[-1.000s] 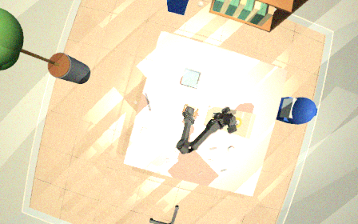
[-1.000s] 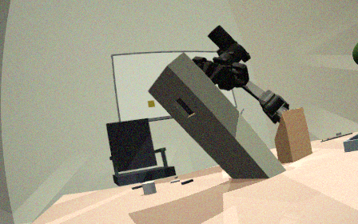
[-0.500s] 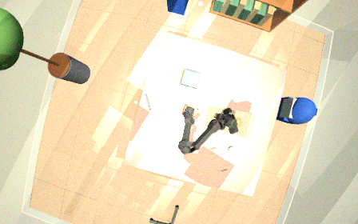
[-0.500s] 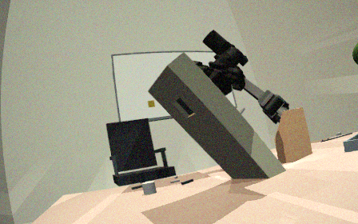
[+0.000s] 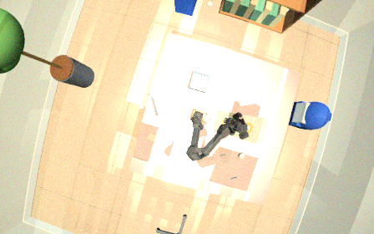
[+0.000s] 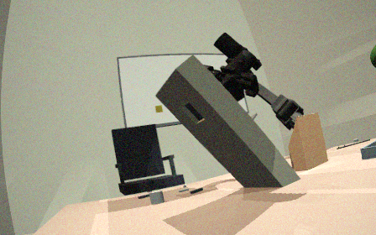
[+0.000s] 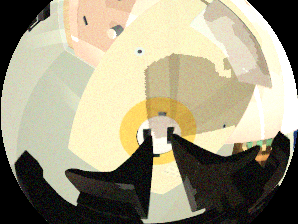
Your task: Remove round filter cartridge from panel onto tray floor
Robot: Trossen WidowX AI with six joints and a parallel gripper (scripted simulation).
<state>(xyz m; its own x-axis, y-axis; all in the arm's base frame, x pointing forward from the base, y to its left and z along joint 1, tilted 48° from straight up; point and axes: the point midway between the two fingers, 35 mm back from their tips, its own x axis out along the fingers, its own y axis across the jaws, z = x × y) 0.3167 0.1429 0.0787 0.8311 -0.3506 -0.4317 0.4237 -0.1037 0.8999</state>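
Right now my gripper tip is 2 cm short of the round filter cartridge and 1 cm above it. From my gripper tip the other things lie so: tray: 44 cm behind, 25 cm below, 24 cm to the left; then service panel: 8 cm below, 3 cm behind.
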